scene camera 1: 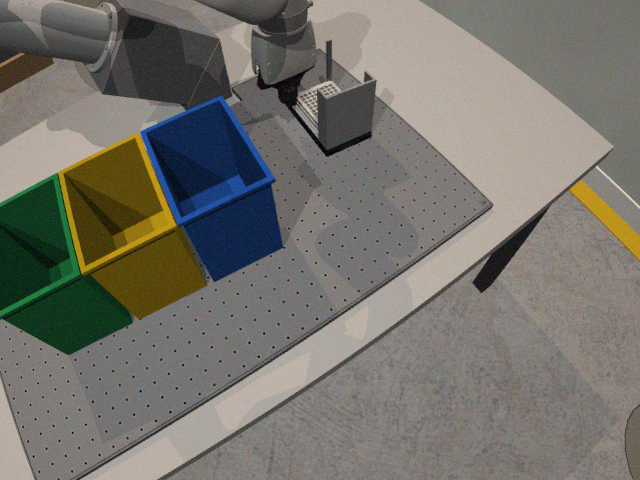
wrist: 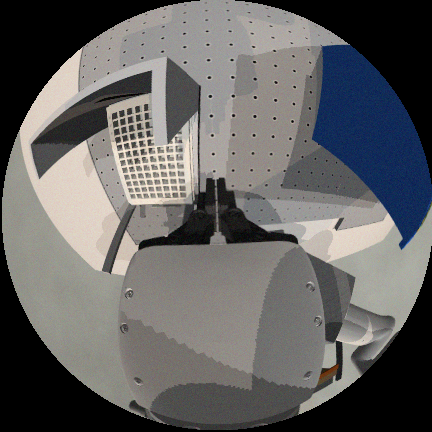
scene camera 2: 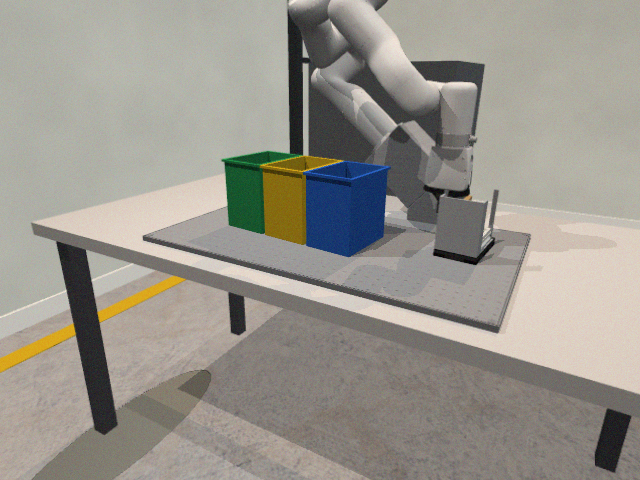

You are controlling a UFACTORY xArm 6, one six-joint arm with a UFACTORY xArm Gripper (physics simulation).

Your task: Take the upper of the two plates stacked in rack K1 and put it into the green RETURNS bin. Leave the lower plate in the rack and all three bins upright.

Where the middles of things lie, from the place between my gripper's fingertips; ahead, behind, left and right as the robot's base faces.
Labels:
I see my gripper 12 cm short of the blue bin (scene camera 1: 218,187), 20 cm to the left of it and 3 cm below it. From my hand the other things lie so: green returns bin (scene camera 1: 54,302) (8 cm ahead, 47 cm to the right, 3 cm above); yellow bin (scene camera 1: 125,235) (10 cm ahead, 34 cm to the right, 3 cm above).

